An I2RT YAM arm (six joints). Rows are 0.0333 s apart.
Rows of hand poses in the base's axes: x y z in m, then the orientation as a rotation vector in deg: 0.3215 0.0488 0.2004 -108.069 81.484 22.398; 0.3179 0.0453 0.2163 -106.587 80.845 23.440; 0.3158 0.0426 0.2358 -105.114 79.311 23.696; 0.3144 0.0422 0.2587 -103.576 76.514 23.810; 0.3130 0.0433 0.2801 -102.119 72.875 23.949; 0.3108 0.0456 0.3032 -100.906 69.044 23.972; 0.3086 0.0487 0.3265 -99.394 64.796 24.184; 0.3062 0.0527 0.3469 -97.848 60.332 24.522; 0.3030 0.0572 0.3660 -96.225 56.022 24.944; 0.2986 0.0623 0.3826 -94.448 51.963 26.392; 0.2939 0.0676 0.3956 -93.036 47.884 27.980; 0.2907 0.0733 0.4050 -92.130 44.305 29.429; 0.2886 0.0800 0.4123 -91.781 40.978 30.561; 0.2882 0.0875 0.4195 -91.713 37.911 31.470; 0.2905 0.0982 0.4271 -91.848 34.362 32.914; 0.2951 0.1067 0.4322 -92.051 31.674 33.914; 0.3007 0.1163 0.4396 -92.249 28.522 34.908; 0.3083 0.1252 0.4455 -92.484 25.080 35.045; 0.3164 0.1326 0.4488 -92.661 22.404 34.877; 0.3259 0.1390 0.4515 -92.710 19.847 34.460; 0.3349 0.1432 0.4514 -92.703 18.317 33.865; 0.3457 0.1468 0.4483 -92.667 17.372 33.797; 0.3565 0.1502 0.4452 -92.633 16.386 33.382; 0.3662 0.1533 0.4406 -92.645 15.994 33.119
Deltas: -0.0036 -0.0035 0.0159 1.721 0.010 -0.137; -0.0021 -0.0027 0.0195 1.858 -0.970 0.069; -0.0014 -0.0004 0.0229 2.426 -1.766 0.632; -0.0014 0.0011 0.0214 2.735 -2.200 1.141; -0.0022 0.0023 0.0231 2.573 -2.339 1.366; -0.0022 0.0031 0.0233 3.013 -2.488 1.564; -0.0024 0.0040 0.0204 3.132 -2.526 1.780; -0.0032 0.0045 0.0191 3.123 -2.379 1.767; -0.0044 0.0051 0.0166 3.379 -1.553 2.125; -0.0047 0.0053 0.0130 3.066 -1.433 2.432; -0.0032 0.0057 0.0094 2.373 -1.196 2.354; -0.0021 0.0067 0.0073 1.698 -1.245 2.307; -0.0004 0.0075 0.0072 1.285 -1.233 2.178; 0.0023 0.0107 0.0076 1.298 -1.167 2.856; 0.0046 0.0085 0.0051 0.847 -0.941 2.164; 0.0056 0.0096 0.0074 0.977 -1.205 2.439; 0.0076 0.0089 0.0059 0.958 -1.929 2.128; 0.0081 0.0074 0.0033 0.712 -1.674 1.505; 0.0095 0.0064 0.0027 0.764 -1.749 1.263; 0.0090 0.0042 -0.0001 0.480 -1.266 0.542; 0.0108 0.0036 -0.0031 0.318 -0.583 0.512; 0.0108 0.0034 -0.0031 0.331 -0.832 0.327; 0.0097 0.0031 -0.0046 0.109 -0.399 0.077
